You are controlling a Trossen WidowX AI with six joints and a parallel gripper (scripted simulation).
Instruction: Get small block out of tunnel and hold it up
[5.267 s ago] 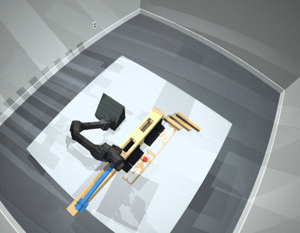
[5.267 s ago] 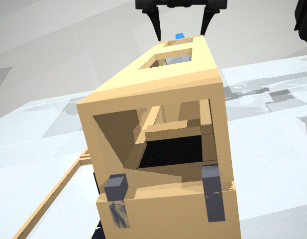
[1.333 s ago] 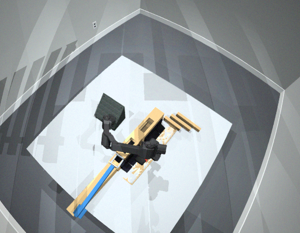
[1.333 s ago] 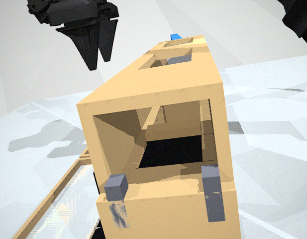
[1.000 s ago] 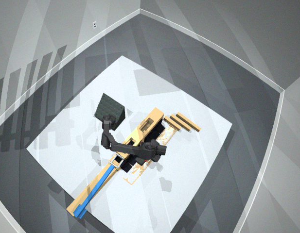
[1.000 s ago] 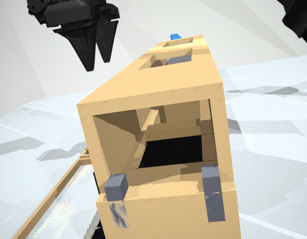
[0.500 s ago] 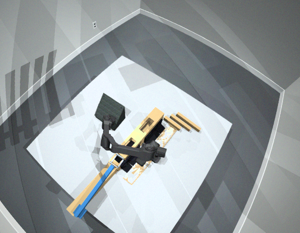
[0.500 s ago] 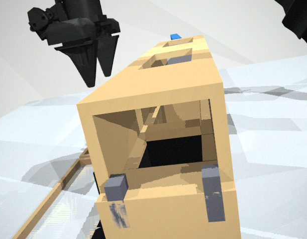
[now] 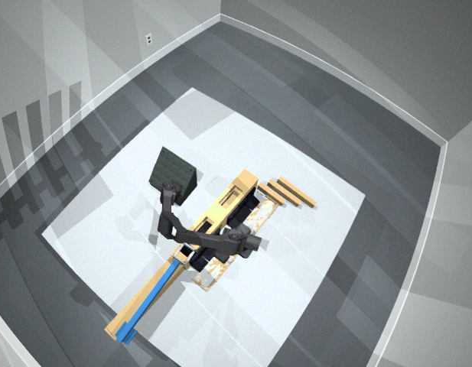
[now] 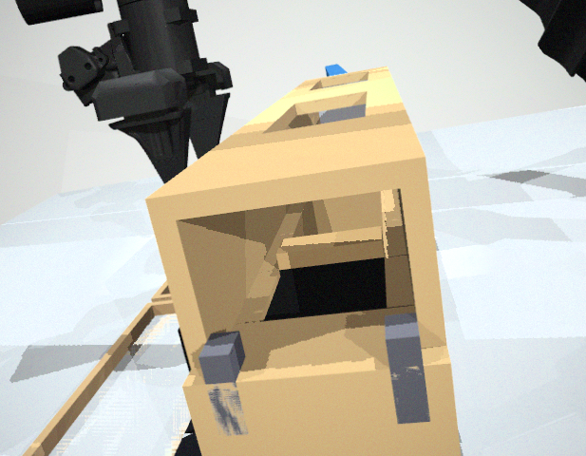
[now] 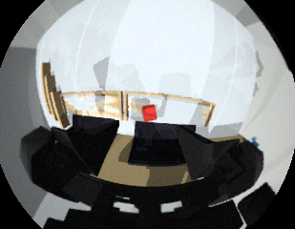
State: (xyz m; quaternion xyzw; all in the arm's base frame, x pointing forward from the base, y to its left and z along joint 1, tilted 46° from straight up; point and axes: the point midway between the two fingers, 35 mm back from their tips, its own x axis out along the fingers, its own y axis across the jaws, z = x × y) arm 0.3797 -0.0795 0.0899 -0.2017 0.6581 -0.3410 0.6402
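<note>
The small red block lies 8 cm below my gripper tip and 1 cm behind it. Round my gripper tip: tan covered tunnel (14 cm behind, 12 cm to the right, 2 cm below); thin tan frame (10 cm below, 6 cm to the left, 3 cm ahead).
</note>
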